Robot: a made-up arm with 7 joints.
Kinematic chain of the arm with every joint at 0, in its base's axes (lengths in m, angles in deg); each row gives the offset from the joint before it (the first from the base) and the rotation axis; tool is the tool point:
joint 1: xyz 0 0 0.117 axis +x
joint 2: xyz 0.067 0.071 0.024 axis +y
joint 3: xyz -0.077 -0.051 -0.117 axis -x
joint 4: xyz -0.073 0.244 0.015 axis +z
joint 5: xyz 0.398 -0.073 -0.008 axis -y
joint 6: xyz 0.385 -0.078 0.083 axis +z
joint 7: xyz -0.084 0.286 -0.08 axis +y
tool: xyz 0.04 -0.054 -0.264
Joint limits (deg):
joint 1: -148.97..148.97
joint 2: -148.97..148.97
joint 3: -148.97..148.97
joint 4: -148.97..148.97
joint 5: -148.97..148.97
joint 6: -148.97..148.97
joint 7: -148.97..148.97
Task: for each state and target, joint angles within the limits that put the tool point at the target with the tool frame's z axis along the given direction. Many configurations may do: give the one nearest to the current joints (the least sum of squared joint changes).
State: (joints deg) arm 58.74 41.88 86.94 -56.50 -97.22 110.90 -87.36
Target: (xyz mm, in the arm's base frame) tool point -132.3 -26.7 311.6 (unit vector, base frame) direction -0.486 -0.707 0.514
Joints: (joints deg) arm 24.38 20.26 124.16 -79.92 -92.49 131.52 -83.81
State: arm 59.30 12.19 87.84 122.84 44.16 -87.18 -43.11
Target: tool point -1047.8 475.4 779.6 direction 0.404 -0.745 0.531
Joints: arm 74.11 46.93 62.48 135.50 39.15 -111.38 -49.28
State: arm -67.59 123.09 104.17 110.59 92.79 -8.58 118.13
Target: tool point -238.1 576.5 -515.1 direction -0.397 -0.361 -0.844
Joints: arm -107.28 118.54 66.11 106.20 66.28 -26.90 102.33
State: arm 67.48 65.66 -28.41 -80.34 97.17 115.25 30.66
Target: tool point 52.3 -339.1 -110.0 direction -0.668 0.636 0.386
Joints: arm 54.25 12.75 -20.73 -41.14 131.18 132.01 -1.46
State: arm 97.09 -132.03 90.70 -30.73 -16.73 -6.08 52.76
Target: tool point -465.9 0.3 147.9 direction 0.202 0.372 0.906
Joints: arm 81.86 -148.97 101.79 -57.46 20.23 -45.82 34.67
